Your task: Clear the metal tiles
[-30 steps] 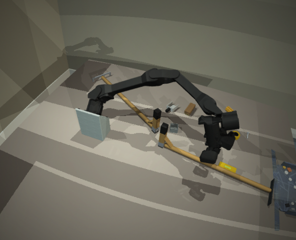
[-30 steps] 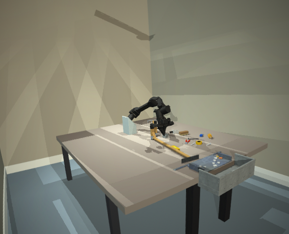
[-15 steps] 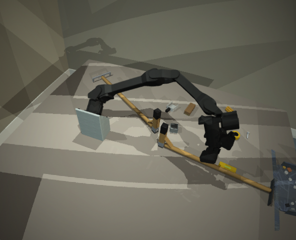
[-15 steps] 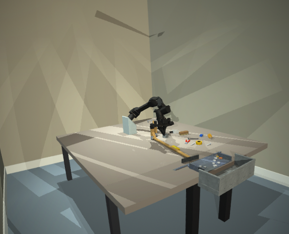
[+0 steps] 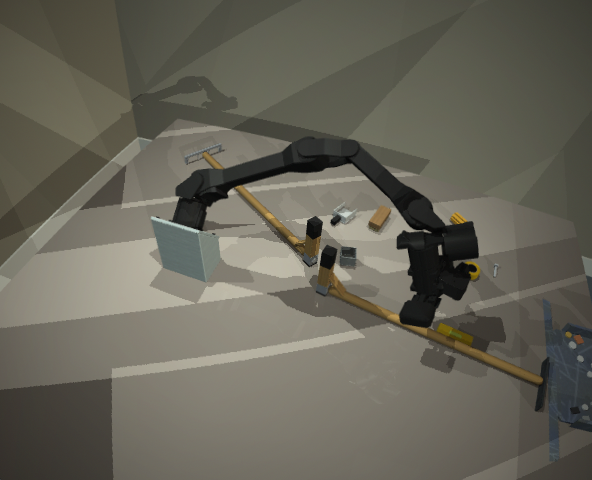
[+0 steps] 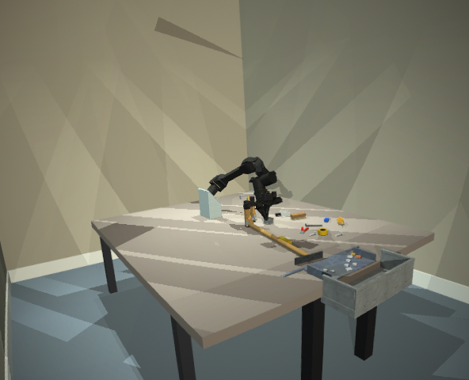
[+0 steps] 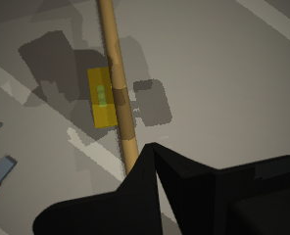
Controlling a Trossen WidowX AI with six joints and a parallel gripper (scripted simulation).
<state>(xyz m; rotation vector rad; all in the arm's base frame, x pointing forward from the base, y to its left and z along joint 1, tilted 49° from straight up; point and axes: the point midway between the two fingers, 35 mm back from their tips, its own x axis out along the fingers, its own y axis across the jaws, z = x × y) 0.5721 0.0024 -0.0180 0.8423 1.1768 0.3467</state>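
My gripper tip is 40 mm above the long scraper, 20 mm to the right of it and 20 mm short of it. Round my gripper tip: yellow tape roll: 270 mm to the left, 110 mm ahead, 90 mm below; then small grey box: 220 mm behind, 190 mm to the left, 90 mm below; then yellow spirit level: 90 mm below, 80 mm ahead, 40 mm to the left.
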